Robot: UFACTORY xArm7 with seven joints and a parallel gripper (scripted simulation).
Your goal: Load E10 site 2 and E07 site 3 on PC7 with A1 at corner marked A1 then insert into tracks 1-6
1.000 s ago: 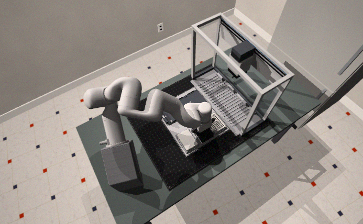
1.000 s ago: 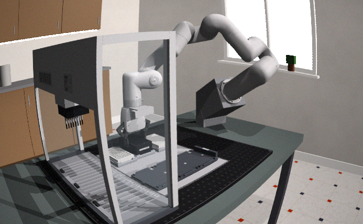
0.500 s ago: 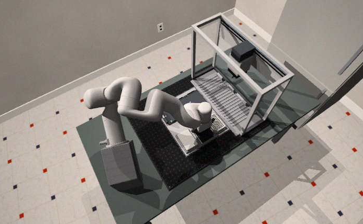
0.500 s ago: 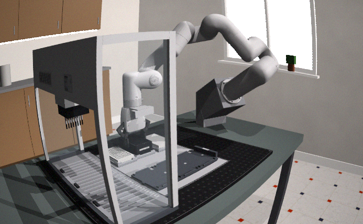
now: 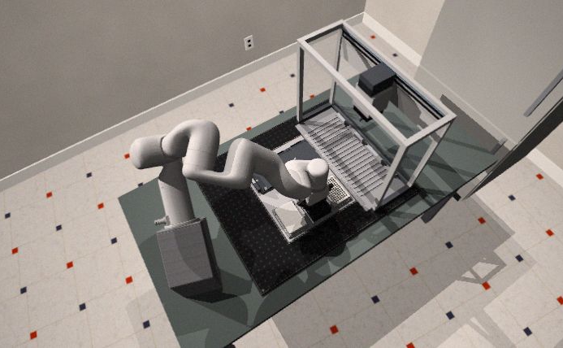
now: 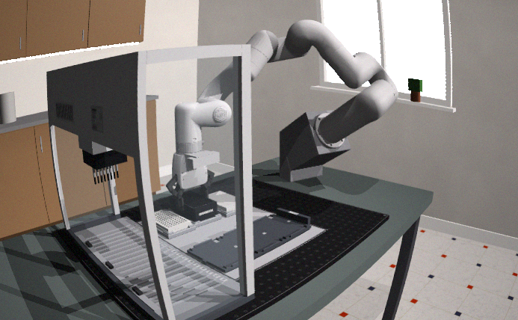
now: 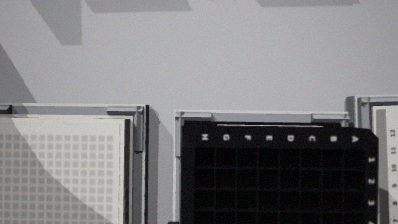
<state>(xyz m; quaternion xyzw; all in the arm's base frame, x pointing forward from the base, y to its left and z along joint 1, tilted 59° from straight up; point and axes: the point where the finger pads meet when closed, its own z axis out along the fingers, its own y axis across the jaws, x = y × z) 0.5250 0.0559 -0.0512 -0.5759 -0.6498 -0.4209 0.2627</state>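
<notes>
The nest S2 is 40 mm below my hand. Round my hand: white 96-well plate E01: 100 mm ahead, 30 mm to the left, 20 mm below; plate carrier PC7: 230 mm to the left, 50 mm behind, 30 mm below; nest S1: 110 mm behind, 40 mm below, 20 mm to the right.
</notes>
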